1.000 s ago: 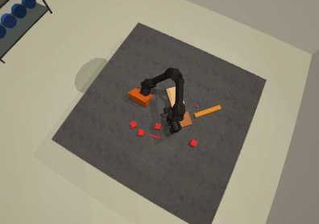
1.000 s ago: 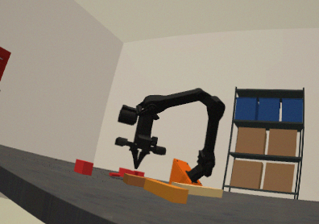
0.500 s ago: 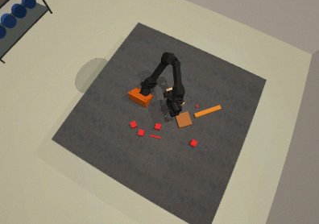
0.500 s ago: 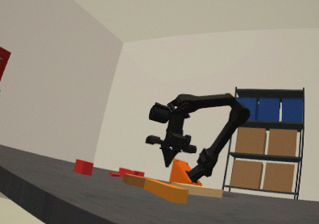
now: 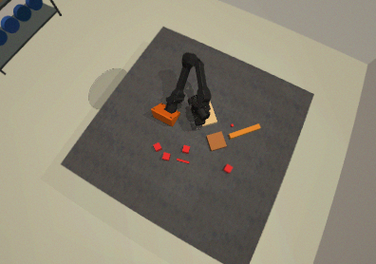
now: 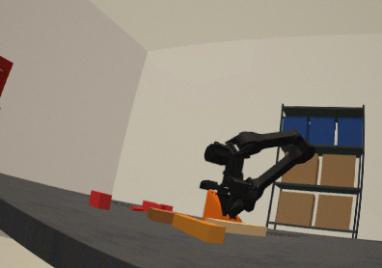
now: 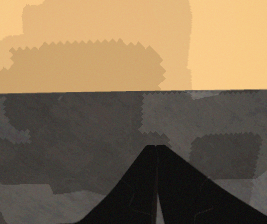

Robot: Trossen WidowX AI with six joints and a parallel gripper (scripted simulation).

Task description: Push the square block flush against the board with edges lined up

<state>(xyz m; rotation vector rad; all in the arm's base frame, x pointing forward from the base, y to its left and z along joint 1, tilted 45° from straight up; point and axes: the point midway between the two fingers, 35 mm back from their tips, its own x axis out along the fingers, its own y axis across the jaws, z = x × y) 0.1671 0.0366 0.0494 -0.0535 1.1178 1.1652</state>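
Now: gripper tip 200 mm short of the square block, 70 mm to the left of it and 30 mm above it. Round my gripper tip: thin red strip 80 mm ahead, 290 mm to the right, 40 mm below; then orange board 330 mm ahead, 90 mm to the left, 30 mm below.
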